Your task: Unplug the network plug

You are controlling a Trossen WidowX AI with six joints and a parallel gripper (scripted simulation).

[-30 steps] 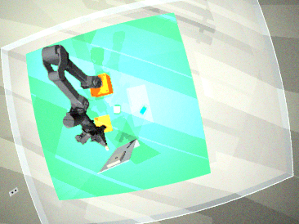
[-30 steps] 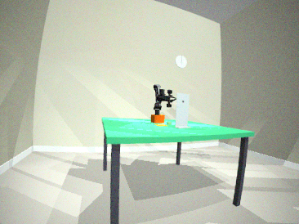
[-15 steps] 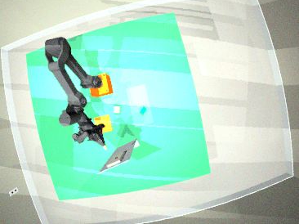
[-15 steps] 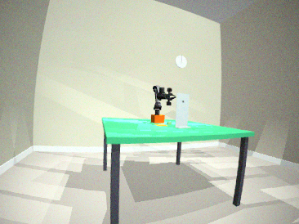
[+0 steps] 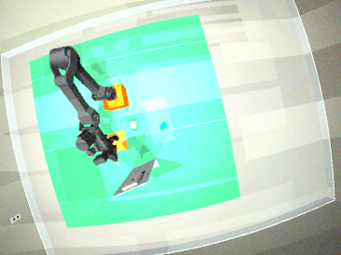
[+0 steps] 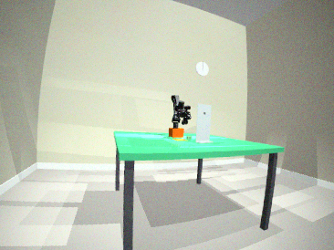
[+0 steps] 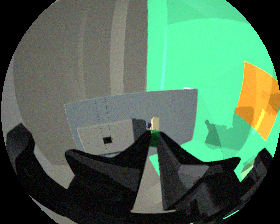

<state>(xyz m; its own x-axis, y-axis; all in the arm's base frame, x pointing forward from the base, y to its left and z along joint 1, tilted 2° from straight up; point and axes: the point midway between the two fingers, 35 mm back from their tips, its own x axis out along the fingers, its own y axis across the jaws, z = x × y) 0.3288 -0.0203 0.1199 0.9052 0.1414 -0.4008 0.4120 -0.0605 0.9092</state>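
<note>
The yellow-orange square is 200 mm below my gripper tip, 80 mm behind it and 60 mm to the right of it. From my gripper tip the other things lie so: cyan piece: 260 mm to the left, 180 mm below, 100 mm behind; upright panel: 110 mm ahead, 80 mm to the left, 50 mm below; pale plug: 10 mm ahead.
</note>
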